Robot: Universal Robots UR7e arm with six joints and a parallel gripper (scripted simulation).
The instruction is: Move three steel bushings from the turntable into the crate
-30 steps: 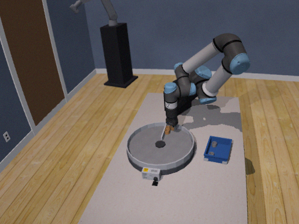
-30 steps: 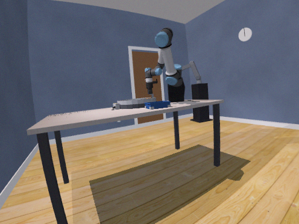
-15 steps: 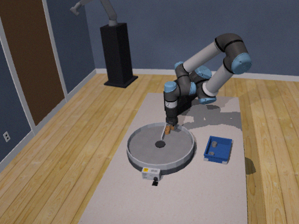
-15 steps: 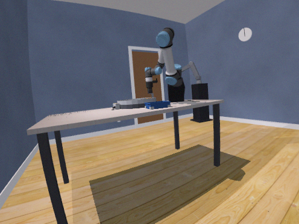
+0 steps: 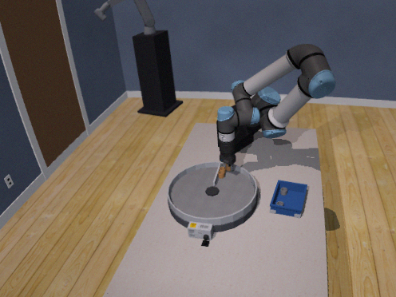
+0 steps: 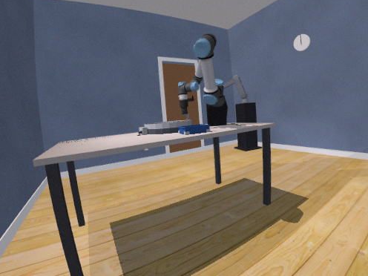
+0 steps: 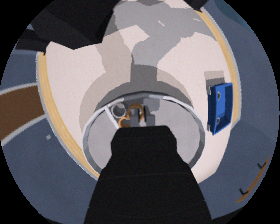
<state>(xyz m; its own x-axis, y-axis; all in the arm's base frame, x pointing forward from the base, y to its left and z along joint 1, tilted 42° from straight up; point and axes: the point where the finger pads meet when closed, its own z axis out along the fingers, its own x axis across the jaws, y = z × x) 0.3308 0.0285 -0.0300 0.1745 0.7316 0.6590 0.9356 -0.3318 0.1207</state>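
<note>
Now: the round grey turntable 18 cm ahead of my hand, 4 cm below it and 3 cm to the right of it. Round my hand: blue crate (32 cm to the left, 7 cm below, 7 cm ahead).
</note>
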